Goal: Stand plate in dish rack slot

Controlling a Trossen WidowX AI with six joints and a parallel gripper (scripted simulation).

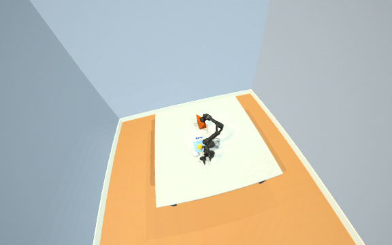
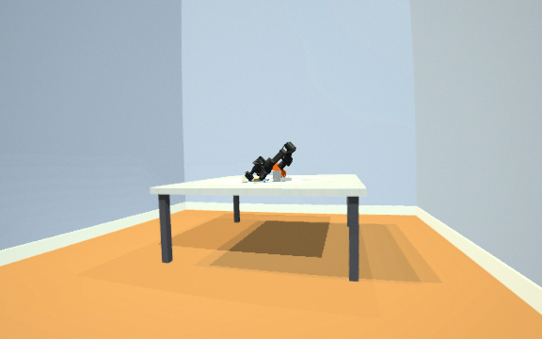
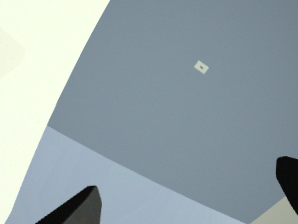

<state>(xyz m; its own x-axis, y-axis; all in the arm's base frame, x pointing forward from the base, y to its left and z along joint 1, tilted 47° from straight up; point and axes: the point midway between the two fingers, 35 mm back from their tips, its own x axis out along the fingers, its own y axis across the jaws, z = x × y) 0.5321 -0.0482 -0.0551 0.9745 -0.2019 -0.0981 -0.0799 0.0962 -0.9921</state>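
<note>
My gripper tip is now 16 cm past the white cup, 10 cm to the left of it and 8 cm above it. The rest, counted from my gripper tip: light blue mat 27 cm behind, 10 cm below, 2 cm to the right; see-through dish rack 25 cm behind, 17 cm to the left, 8 cm below; yellow plate 25 cm behind, 9 cm below, 3 cm to the right.
</note>
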